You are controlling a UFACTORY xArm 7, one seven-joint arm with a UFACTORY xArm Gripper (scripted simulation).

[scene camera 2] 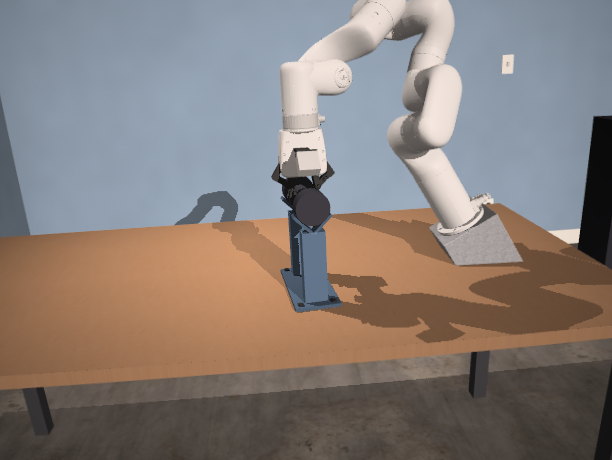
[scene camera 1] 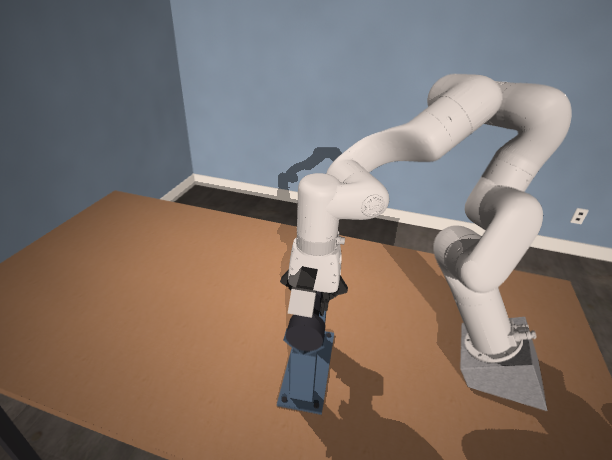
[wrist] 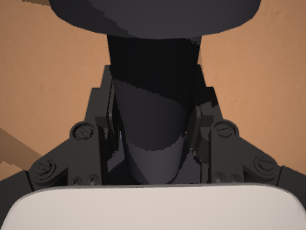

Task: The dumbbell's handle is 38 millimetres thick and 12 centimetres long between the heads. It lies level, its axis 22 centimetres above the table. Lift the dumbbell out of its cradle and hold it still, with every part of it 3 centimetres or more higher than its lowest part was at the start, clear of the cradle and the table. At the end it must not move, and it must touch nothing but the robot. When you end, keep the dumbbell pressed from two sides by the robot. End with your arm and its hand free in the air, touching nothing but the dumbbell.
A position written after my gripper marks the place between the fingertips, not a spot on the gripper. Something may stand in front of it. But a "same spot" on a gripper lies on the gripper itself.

Labels:
my gripper: scene camera 2; scene camera 1 312,309; wrist
dark dumbbell: scene camera 2; scene camera 1; wrist 154,58
same spot on my gripper: (wrist: pixel 94 141) = (scene camera 2: pixel 315 184)
same spot on dark dumbbell: (scene camera 1: pixel 304 333) = (scene camera 2: pixel 312 202)

